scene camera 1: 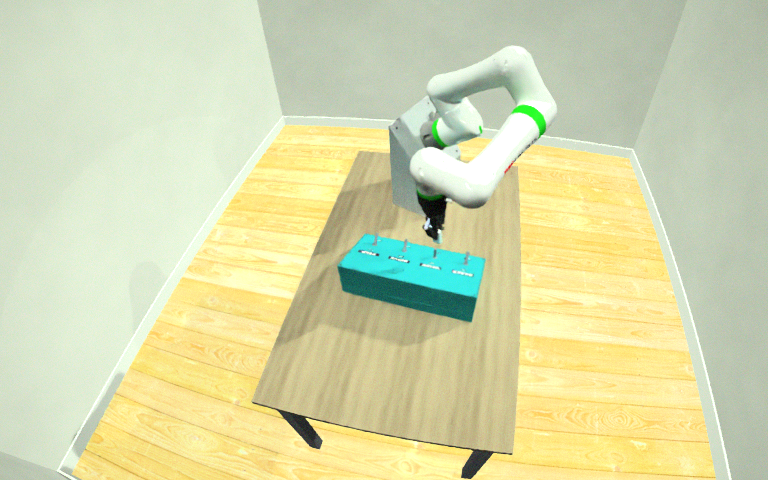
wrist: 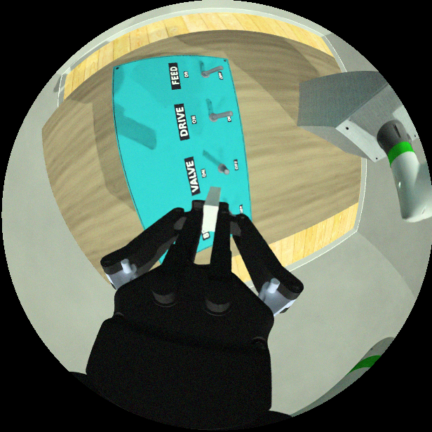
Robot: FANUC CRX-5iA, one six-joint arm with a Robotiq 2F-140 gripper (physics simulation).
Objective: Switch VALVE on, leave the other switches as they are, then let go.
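Frame: origin at the arm's base, x right, y ahead, z up, level; metres.
Seen in the pictures: gripper, fingertip midpoint: (scene camera 1: 437,241); arm's base, link origin: (scene camera 1: 432,137).
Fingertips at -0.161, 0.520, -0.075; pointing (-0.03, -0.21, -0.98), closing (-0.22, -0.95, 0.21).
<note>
Pixels of each thing's top centre, then the offset from my fingertips to it, as dx, dy, dz. Level surfaces: height alone.
- VALVE lever, top centre: (scene camera 1: 435,248) +0.015, -0.039, -0.084
- FEED lever, top centre: (scene camera 1: 375,234) +0.255, -0.046, -0.093
- DRIVE lever, top centre: (scene camera 1: 405,241) +0.135, -0.049, -0.093
- fourth lever, top centre: (scene camera 1: 467,253) -0.105, -0.056, -0.093
- wooden table, surface height: dz -0.220
A teal switch box (scene camera 1: 407,294) (wrist: 160,175) stands on the table with four levers. The VALVE lever (scene camera 1: 434,253) (wrist: 224,169) stands differently from its neighbours and appears tipped toward the ON mark. The FEED lever (scene camera 1: 376,239) (wrist: 213,71) and the DRIVE lever (scene camera 1: 405,245) (wrist: 221,115) lean toward OFF. The fourth lever (scene camera 1: 466,258) also leans back; in the wrist view the fingers hide most of that area. My gripper (scene camera 1: 436,238) (wrist: 214,196) is shut and empty, above the box's rear side, apart from the VALVE lever.
The box stands on a wooden table (scene camera 1: 385,373) (wrist: 280,150). The robot's grey pedestal (scene camera 1: 403,175) (wrist: 335,102) rises behind the box. The arm (scene camera 1: 504,152) arches over the table's rear part.
</note>
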